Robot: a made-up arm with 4 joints.
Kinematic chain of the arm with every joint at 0, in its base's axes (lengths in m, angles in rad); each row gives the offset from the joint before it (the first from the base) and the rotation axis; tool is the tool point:
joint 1: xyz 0 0 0.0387 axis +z
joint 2: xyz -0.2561 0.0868 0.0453 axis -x
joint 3: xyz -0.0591 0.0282 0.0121 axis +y
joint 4: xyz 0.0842 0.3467 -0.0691 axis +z
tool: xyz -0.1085 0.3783 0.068
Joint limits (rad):
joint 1: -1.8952..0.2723
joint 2: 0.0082..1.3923
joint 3: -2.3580..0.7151
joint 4: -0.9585..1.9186
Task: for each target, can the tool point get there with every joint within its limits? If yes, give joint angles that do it. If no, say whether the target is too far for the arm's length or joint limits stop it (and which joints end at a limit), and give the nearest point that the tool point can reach.
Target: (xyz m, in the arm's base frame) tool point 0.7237 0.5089 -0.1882
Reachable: yes | joints -1.3596 0.6984 -1.6987 -0.7117
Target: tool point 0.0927 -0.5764 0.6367
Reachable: no: joint limits stop it (at a limit: joint 1, joint 2, joint 4) | nearest point 0.7413 -0.2097 0.2714 | short by 0.830 m
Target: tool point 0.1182 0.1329 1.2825
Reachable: no: too far | nearest point 0.5372 0.6040 0.4142 | short by 1.073 m
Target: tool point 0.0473 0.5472 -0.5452
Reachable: yes | joints -0.4015 1.0623 -0.4102 -0.4667
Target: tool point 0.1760 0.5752 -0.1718
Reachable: yes | joints -1.2791 0.1329 -0.8955 1.5378
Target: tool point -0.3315 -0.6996 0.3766
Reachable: no: joint limits stop it (at a limit: joint 1, joint 2, joint 4) | nearest point -0.3445 -0.1960 -0.0953 | short by 0.690 m
